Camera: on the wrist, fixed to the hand. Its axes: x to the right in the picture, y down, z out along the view.
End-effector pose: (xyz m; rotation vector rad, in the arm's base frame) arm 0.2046 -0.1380 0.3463 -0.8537 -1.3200 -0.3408
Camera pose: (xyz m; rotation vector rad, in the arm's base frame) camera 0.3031 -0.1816 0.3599 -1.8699 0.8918 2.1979
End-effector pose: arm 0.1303 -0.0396 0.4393 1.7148 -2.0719 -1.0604
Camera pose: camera 0.1597 -0.1007 0.5241 -2.0373 -1.5756 0.0906
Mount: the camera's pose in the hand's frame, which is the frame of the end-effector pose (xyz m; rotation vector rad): 0.0273 0.0318 -0.1001 0.0660 0.4122 -3.1000
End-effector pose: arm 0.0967 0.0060 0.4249 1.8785 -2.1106 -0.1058
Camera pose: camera 0.0918 -0.0013 0.5331 2.2667 2.0283 -0.1624
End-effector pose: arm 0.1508 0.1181 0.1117 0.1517 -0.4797 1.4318
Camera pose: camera 0.1443 0.1860 0.0273 0.3278 0.3958 -1.5767
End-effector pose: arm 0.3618 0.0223 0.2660 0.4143 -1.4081 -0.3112
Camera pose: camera 0.4636 0.0478 0.2936 -2.0328 -0.8369 2.0880
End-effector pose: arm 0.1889 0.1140 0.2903 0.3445 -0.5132 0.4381
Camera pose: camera 0.2344 0.1916 0.2296 0.6565 0.7957 -2.4312
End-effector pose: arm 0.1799 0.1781 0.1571 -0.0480 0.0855 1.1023
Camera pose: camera 0.1592 0.2086 0.0550 -0.2192 0.2418 -2.0225
